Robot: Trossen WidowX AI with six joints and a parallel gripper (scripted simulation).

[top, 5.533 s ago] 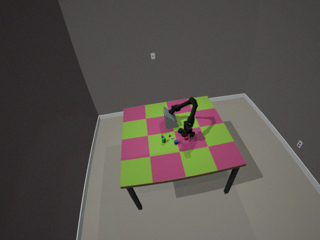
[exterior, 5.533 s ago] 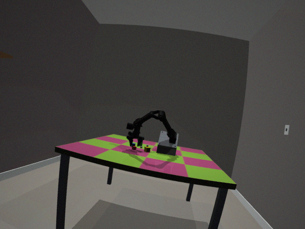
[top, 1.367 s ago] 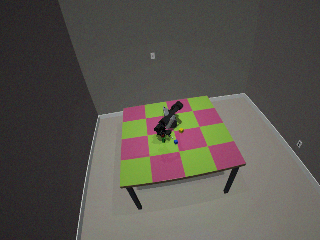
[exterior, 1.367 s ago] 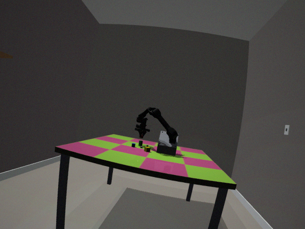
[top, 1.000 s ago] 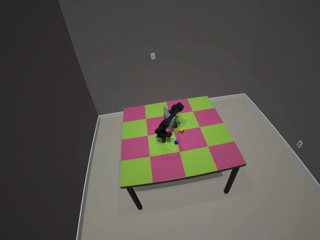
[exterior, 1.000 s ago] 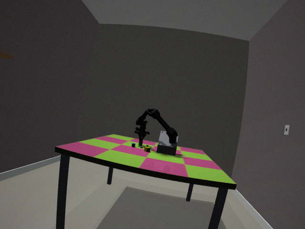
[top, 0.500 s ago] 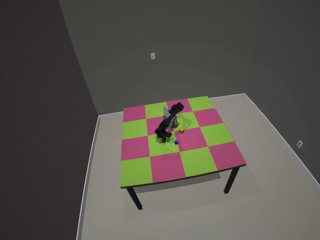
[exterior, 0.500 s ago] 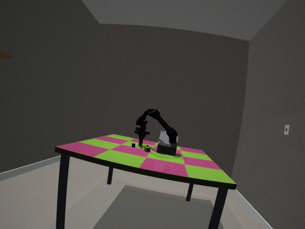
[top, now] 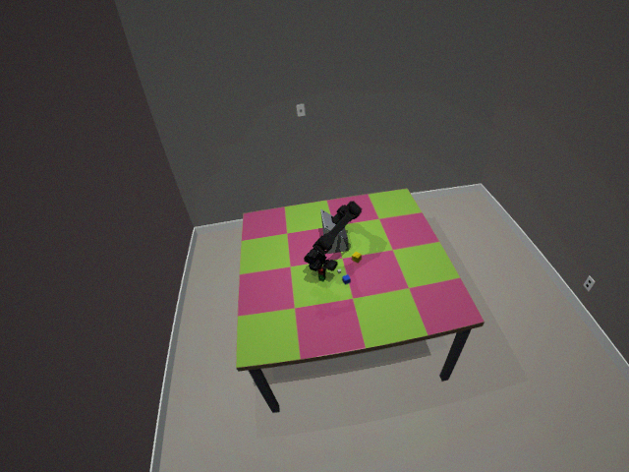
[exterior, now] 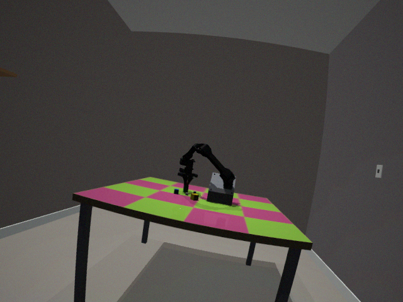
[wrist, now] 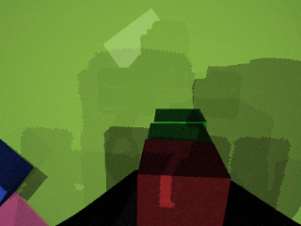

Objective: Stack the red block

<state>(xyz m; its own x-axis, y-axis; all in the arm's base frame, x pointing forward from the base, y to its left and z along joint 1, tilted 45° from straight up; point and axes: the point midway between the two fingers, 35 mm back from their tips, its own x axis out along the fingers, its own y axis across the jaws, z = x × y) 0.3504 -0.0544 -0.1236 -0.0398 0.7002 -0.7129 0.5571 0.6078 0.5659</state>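
Right now my gripper tip is 1 cm below the red block. From my gripper tip the other things lie so: purple block 8 cm behind, 6 cm below, 1 cm to the right; white block 10 cm to the left, 6 cm below, 4 cm behind; grey block 8 cm behind, 7 cm to the left, 6 cm below.
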